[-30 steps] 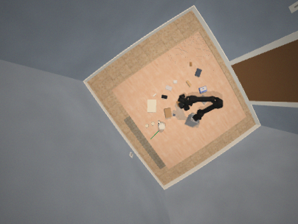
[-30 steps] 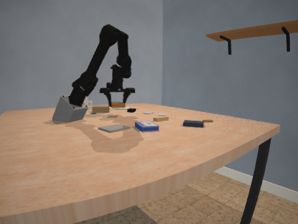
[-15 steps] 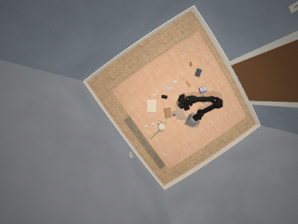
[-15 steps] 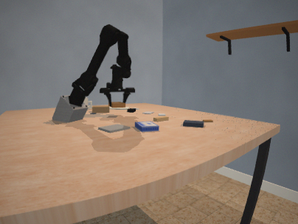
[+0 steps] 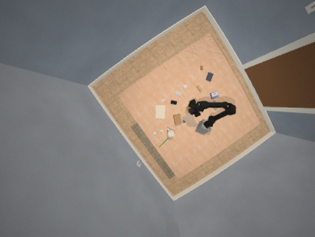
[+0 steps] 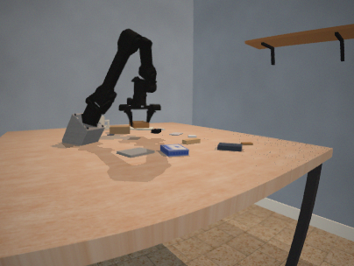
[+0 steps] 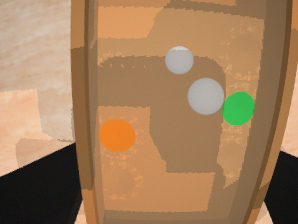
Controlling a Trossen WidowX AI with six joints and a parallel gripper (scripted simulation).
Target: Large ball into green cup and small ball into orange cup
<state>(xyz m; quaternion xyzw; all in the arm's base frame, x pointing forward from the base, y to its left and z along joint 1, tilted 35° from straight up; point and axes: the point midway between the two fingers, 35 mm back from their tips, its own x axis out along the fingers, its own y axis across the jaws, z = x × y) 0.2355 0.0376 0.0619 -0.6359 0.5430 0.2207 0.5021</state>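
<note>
Right now the wooden puzzle is 30 mm below my hand and 10 mm to the left of it. The rest, counted from my hand: dark blue block: 400 mm to the right, 150 mm ahead, 80 mm below; then grey plate: 250 mm to the right, 160 mm behind, 90 mm below; then cream sheet: 310 mm to the left, 190 mm ahead, 90 mm below.
</note>
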